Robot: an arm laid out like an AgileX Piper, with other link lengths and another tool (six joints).
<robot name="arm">
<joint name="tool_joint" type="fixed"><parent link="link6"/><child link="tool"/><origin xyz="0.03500 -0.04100 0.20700" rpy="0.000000 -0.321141 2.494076"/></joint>
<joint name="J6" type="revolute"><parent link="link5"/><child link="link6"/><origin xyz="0.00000 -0.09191 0.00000" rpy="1.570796 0.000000 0.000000"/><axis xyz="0 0 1"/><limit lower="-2.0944" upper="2.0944"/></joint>
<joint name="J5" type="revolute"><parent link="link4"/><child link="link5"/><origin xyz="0.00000 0.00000 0.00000" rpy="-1.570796 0.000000 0.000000"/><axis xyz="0 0 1"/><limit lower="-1.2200" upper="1.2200"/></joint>
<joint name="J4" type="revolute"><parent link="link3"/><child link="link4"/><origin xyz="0.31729 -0.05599 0.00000" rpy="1.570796 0.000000 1.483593"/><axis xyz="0 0 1"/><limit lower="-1.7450" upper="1.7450"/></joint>
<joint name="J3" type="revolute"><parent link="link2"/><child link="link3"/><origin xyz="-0.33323 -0.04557 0.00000" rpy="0.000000 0.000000 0.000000"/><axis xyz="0 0 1"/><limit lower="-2.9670" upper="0.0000"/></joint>
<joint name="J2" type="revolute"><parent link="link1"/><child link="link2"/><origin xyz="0.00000 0.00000 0.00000" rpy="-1.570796 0.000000 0.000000"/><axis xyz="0 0 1"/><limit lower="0.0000" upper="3.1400"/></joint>
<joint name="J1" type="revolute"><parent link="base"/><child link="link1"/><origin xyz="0.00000 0.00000 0.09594" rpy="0.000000 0.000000 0.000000"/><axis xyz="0 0 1"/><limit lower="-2.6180" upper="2.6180"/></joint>
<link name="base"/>
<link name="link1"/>
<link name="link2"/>
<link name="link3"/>
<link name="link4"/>
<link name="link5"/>
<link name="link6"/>
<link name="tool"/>
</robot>
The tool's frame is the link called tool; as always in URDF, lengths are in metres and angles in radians.
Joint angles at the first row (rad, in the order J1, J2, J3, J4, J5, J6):
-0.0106 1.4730 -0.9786 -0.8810 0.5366 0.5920
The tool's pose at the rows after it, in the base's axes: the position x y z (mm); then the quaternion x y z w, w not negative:
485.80, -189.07, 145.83, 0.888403, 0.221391, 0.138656, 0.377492
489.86, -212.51, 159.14, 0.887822, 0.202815, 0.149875, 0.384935
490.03, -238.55, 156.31, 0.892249, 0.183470, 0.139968, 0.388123
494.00, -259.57, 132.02, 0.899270, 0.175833, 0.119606, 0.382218
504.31, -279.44, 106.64, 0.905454, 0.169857, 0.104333, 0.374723
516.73, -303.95, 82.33, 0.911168, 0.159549, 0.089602, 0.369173
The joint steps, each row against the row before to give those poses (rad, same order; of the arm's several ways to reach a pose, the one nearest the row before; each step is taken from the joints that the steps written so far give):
-0.0552 0.0000 -0.0202 0.0000 -0.0269 -0.0019
-0.0563 0.0039 -0.0250 -0.0018 -0.0320 -0.0105
-0.0520 0.0350 -0.0293 -0.0001 -0.0070 -0.0038
-0.0432 0.0713 -0.0245 -0.0012 -0.0171 -0.0003
-0.0388 0.0868 -0.0428 0.0000 -0.0228 0.0000
-0.0402 0.0990 -0.0657 0.0000 -0.0141 0.0000

